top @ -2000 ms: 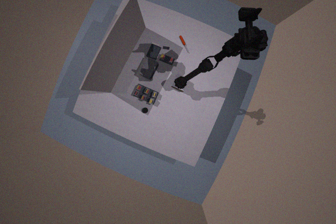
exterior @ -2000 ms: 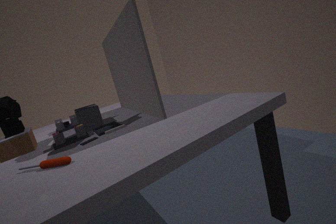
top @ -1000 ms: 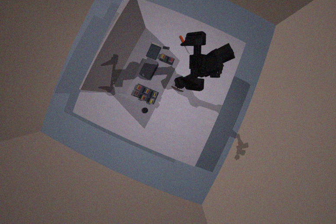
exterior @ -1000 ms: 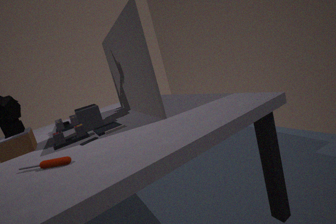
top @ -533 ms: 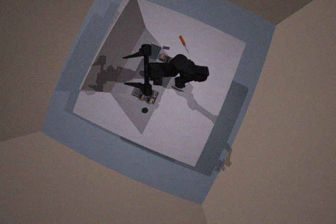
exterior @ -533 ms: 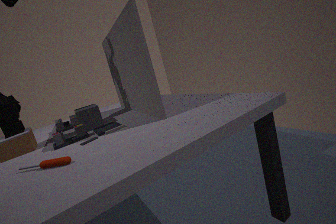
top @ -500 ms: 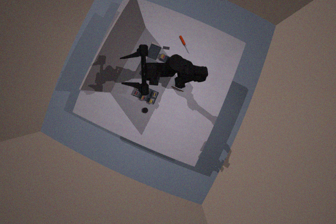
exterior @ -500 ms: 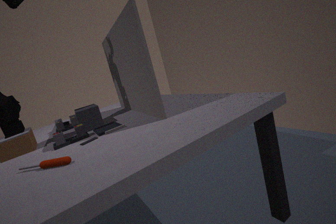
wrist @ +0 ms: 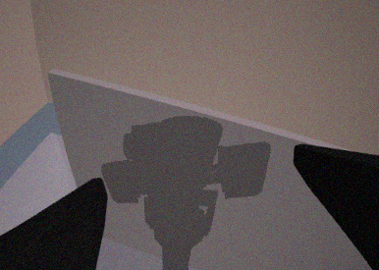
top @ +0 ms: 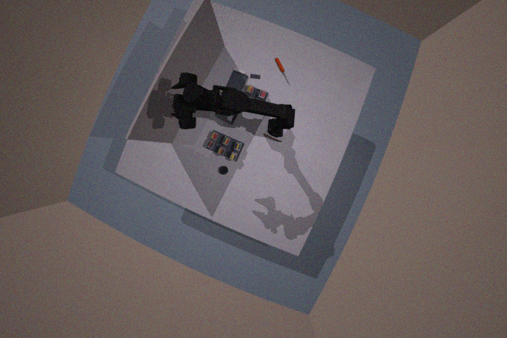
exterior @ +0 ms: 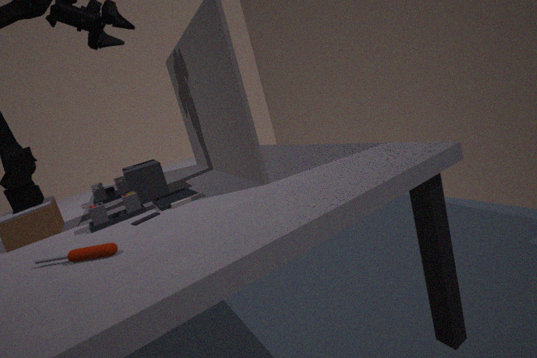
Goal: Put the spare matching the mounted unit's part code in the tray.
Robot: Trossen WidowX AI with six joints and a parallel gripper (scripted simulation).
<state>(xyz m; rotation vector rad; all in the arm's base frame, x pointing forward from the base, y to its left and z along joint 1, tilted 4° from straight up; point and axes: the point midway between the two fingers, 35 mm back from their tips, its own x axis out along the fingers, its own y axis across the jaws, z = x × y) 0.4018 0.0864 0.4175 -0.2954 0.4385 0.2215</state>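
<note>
My gripper tip is 90 mm past the grey spare, 70 mm to the right of it and 470 mm above it. The rest, counted from my gripper tip: upright grey panel (120 mm ahead, 150 mm to the right, 290 mm below); grey mounted unit (120 mm behind, 110 mm to the right, 460 mm below); dark tray (100 mm behind, 290 mm to the right, 510 mm below).
</note>
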